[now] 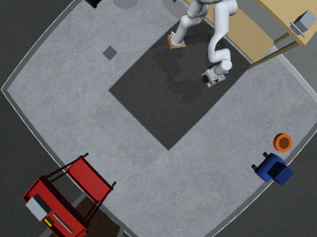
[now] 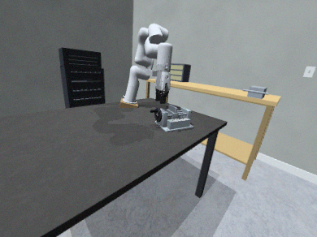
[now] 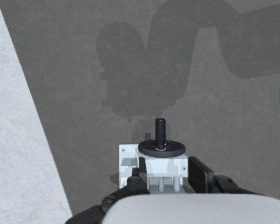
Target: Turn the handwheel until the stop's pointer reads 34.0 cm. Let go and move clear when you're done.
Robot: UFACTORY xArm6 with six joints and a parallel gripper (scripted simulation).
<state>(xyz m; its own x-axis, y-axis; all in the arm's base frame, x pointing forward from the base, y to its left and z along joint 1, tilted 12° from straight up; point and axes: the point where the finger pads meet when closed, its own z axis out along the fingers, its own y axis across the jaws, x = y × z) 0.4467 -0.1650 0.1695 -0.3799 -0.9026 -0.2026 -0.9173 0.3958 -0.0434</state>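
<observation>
My gripper is now 7 cm above the upright knob, 3 cm to the left of it and 2 cm past it. The rest, counted from my hand: handwheel (8 cm below, 2 cm to the right, 1 cm behind); then sliding stop (9 cm to the left, 8 cm below, 4 cm ahead).
</observation>
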